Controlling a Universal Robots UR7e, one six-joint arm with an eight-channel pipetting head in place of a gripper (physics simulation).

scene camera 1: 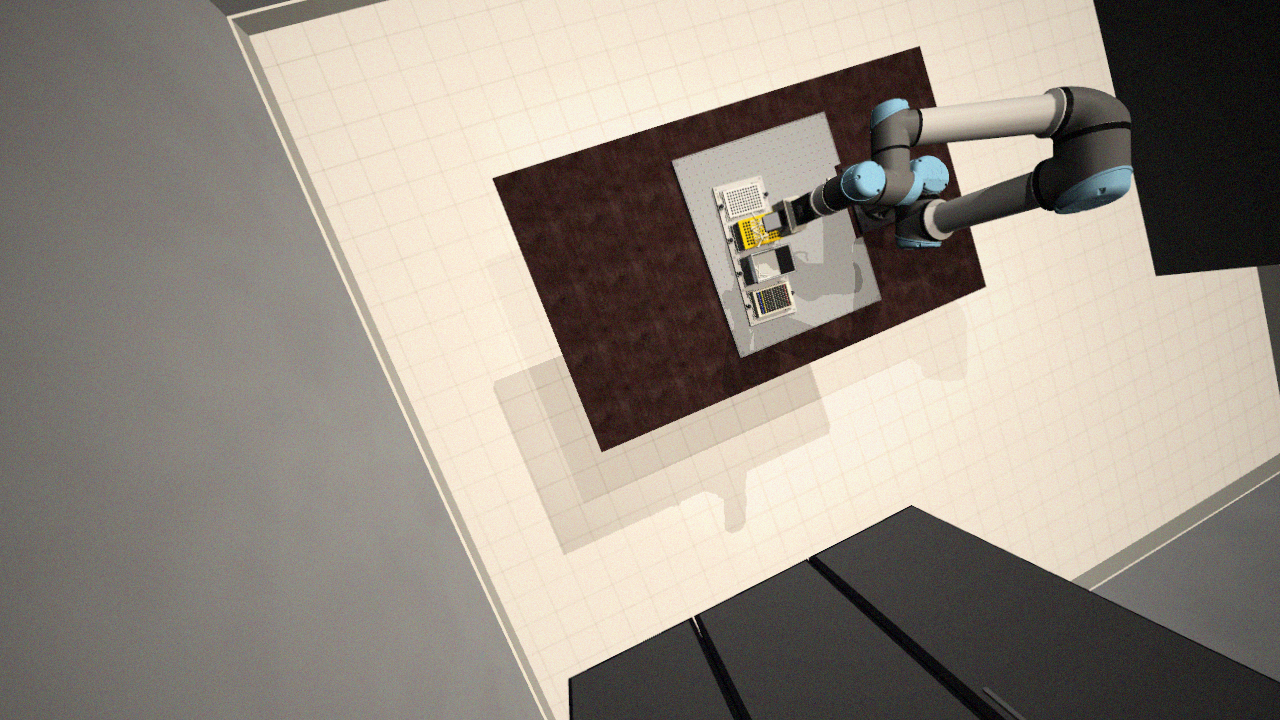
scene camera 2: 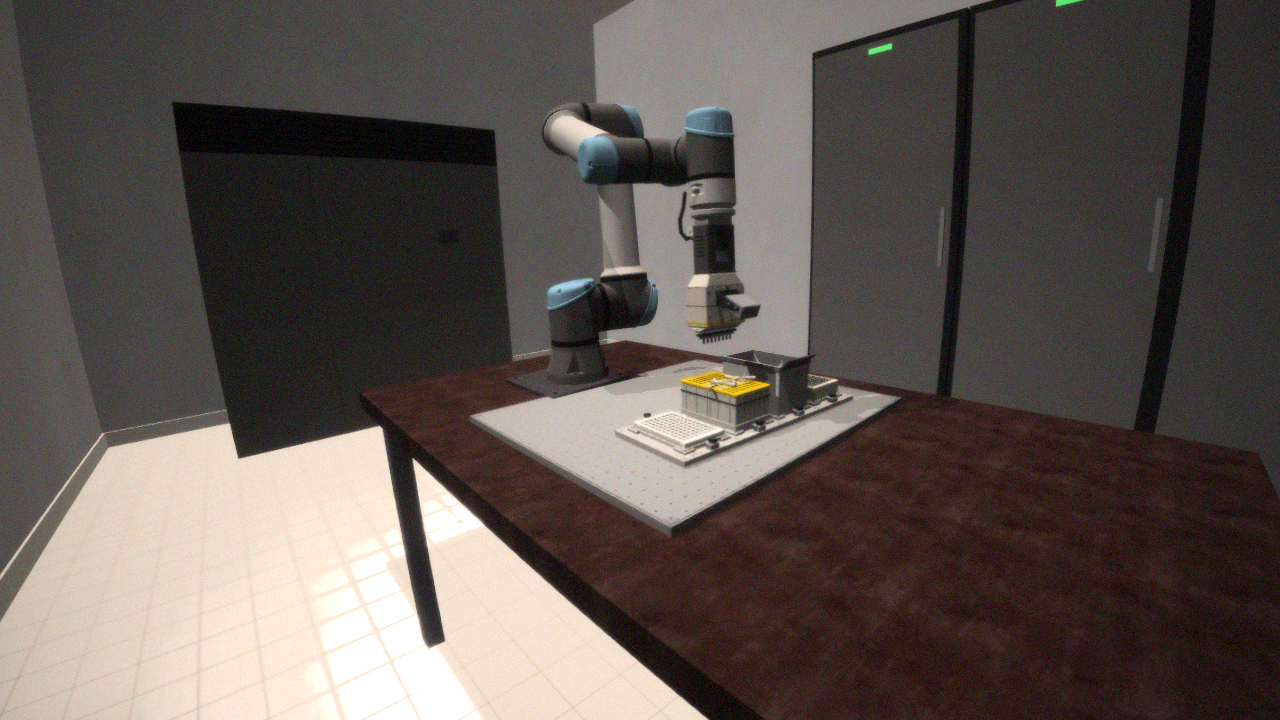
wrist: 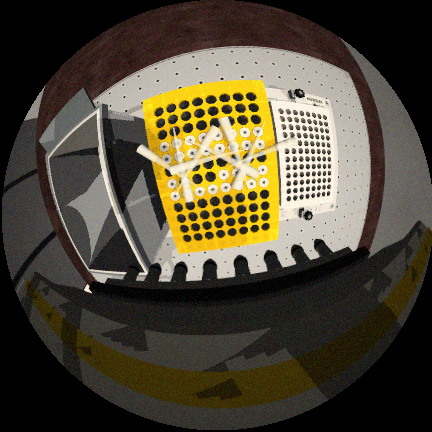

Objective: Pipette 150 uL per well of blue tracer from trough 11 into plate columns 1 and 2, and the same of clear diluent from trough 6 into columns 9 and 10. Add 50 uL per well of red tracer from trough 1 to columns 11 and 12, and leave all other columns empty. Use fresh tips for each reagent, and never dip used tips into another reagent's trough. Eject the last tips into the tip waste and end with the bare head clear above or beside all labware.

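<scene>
My pipetting head (scene camera 1: 792, 214) (scene camera 2: 716, 338) (wrist: 225, 272) hangs above the labware. Its eight black nozzles look bare in the wrist view. The yellow-topped tip rack (scene camera 1: 744, 234) (scene camera 2: 751, 388) (wrist: 225, 246) has tips standing in some middle rows and empty holes at both ends. Several loose white tips (scene camera 1: 759, 231) (scene camera 2: 729, 383) (wrist: 202, 150) lie crisscrossed on its top. The white well plate (scene camera 1: 743, 199) (scene camera 2: 677, 428) (wrist: 306, 155) is beside it; its well contents cannot be read. The dark multicoloured labware (scene camera 1: 774, 298) sits at the row's other end, too small to read troughs.
The dark open-topped tip waste bin (scene camera 1: 748, 271) (scene camera 2: 787, 389) (wrist: 100, 145) stands beside the tip rack, on the side away from the white plate. The labware row sits on the grey perforated board (scene camera 1: 716, 170) (scene camera 2: 581, 456) (wrist: 240, 62). Dark cabinets (scene camera 1: 895, 617) (scene camera 2: 886, 223) stand near the table.
</scene>
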